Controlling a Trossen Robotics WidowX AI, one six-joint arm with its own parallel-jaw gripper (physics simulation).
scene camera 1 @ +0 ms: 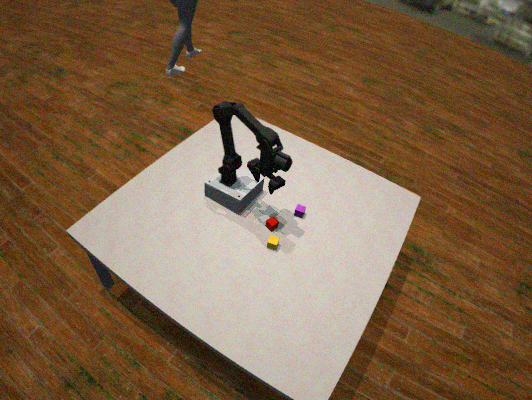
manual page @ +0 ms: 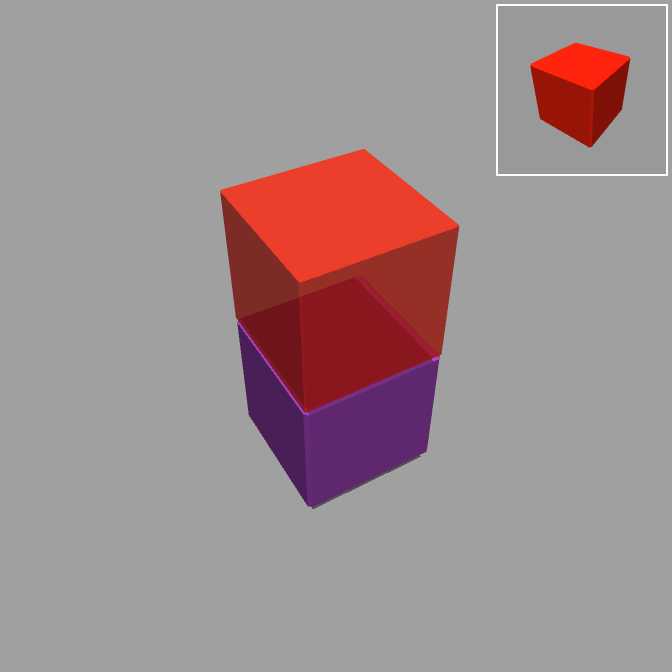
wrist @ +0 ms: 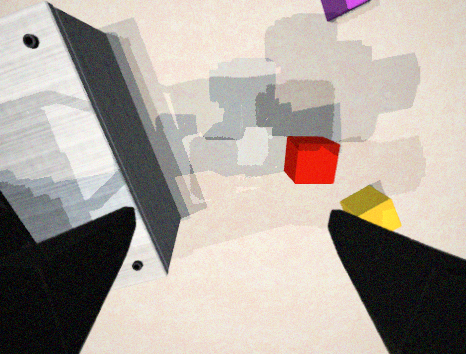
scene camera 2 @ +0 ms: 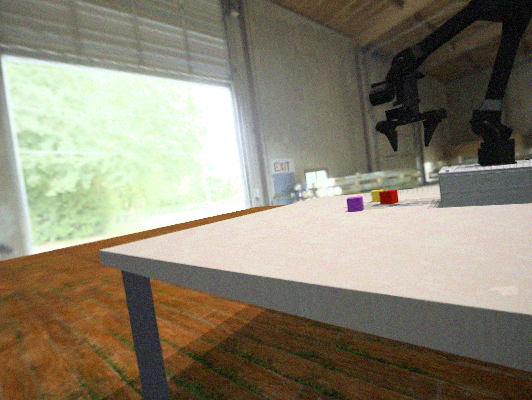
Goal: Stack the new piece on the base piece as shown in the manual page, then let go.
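Where they show: gripper, between the fingertips: (scene camera 1: 264, 187) (wrist: 234, 217) (scene camera 2: 410, 149); arm's base, origin of its link: (scene camera 1: 228, 180) (scene camera 2: 497, 164).
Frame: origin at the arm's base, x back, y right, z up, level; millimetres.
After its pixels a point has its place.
Observation:
A red cube (scene camera 1: 272, 223) @(x -281, y 75, z -46 mm) (scene camera 2: 388, 197) @(x -273, y 38, z -66 mm) (wrist: 316, 164) @(x -274, y 61, z -46 mm) rests on the table, with the arm's shadow beside it. A yellow cube (scene camera 1: 273, 243) @(x -336, y 169, z -47 mm) (scene camera 2: 376, 195) @(x -327, y 132, z -63 mm) (wrist: 370, 201) @(x -327, y 132, z -59 mm) rests near it; the red cube partly hides it in scene camera 2, and a fingertip covers part of it in the wrist view. A purple cube (scene camera 1: 300, 210) @(x -355, y -66, z -46 mm) (scene camera 2: 355, 204) @(x -343, y -101, z -66 mm) (wrist: 345, 7) @(x -331, y -61, z -50 mm) rests apart from both, cut off by the top edge in the wrist view. My gripper (scene camera 1: 264, 186) @(x -193, y 16, z 77 mm) (scene camera 2: 411, 148) @(x -193, y 16, z 77 mm) (wrist: 234, 217) @(x -193, y 16, z 77 mm) is open and empty, high above the table near the arm's base. Which cube is the base piece I cannot tell.
The arm stands on a grey base block (scene camera 1: 233, 194) @(x -71, y 67, z 7 mm) (scene camera 2: 485, 186) @(x -43, y -126, z -45 mm) (wrist: 120, 135) @(x -124, y -31, z -21 mm), close to the left finger in the wrist view. The pale table (scene camera 1: 210, 280) @(x -199, y 444, z -88 mm) (scene camera 2: 300, 245) @(x -334, y -491, z -87 mm) has its edges well beyond the cubes. A person's legs (scene camera 1: 181, 40) show on the floor behind.

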